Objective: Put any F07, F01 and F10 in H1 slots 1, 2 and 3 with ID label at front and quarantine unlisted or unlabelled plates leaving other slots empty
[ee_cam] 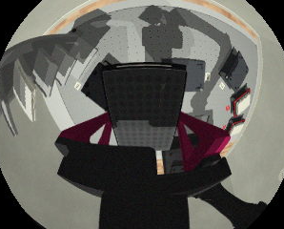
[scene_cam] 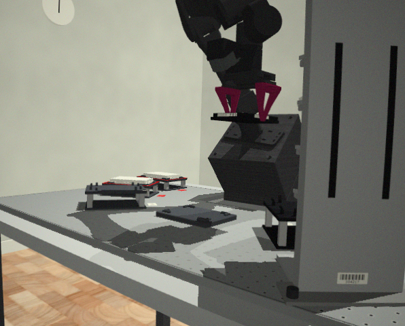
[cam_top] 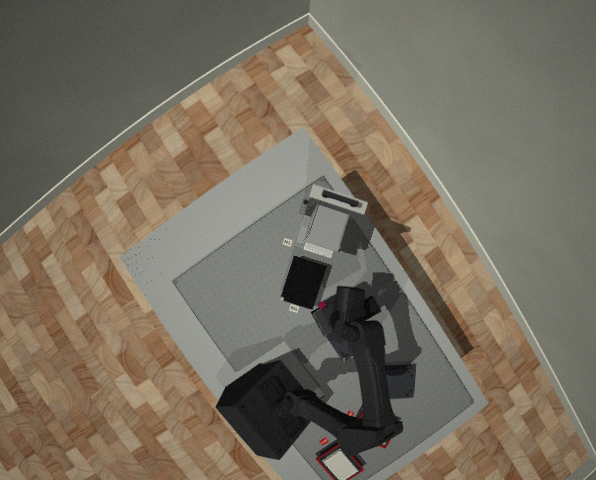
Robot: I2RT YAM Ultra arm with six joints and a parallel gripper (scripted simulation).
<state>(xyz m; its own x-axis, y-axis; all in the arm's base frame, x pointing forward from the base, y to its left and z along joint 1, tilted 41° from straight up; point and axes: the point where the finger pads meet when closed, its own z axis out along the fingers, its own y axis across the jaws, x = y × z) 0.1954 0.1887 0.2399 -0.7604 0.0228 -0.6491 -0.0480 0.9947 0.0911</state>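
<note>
My gripper is now 250 mm to the left of the N6 deck label, 240 mm above it and 30 mm short of it. The rest, counted from my hand: dark 96-well plate: right at my hand; H1 deck label: 260 mm to the left, 240 mm below, 40 mm behind; grey hotel back wall: 300 mm to the left, 120 mm ahead, 50 mm below.
</note>
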